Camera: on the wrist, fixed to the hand. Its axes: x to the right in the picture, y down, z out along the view.
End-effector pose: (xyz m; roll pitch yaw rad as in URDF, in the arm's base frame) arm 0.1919 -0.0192 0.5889 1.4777 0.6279 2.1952
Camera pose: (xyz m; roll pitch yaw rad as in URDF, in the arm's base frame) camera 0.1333 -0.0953 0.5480 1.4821 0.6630 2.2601
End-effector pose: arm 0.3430 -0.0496 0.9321 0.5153 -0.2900 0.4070
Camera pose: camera 0.3670 -0.0260 0.8333 0.4807 -0.2274 0.4066
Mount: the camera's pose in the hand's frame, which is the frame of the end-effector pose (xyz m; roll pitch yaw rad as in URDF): 0.0018 -0.0405 -0.0962 -0.0355 0.0543 -0.0312
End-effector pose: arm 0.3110 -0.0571 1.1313 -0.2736 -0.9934 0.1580
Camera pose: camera 0.3898 -0.1104 1.0882 -0.2450 -0.9481 0.0814
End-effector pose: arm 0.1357 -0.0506 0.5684 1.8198 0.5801 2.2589
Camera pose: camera 0.0604 -0.1216 0.5544 1.8256 0.5957 2.3318
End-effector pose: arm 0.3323 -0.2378 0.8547 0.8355 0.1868 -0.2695
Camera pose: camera 0.3288 -0.1910 0.7614 0.8051 0.2463 -0.2495
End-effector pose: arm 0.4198 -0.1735 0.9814 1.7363 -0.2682 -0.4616
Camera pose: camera 0.4723 -0.0862 0.9586 1.6863 -0.2459 -0.4011
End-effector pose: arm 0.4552 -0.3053 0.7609 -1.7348 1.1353 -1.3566
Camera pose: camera 0.3798 -0.3741 0.7828 -1.8643 1.0934 -1.4623
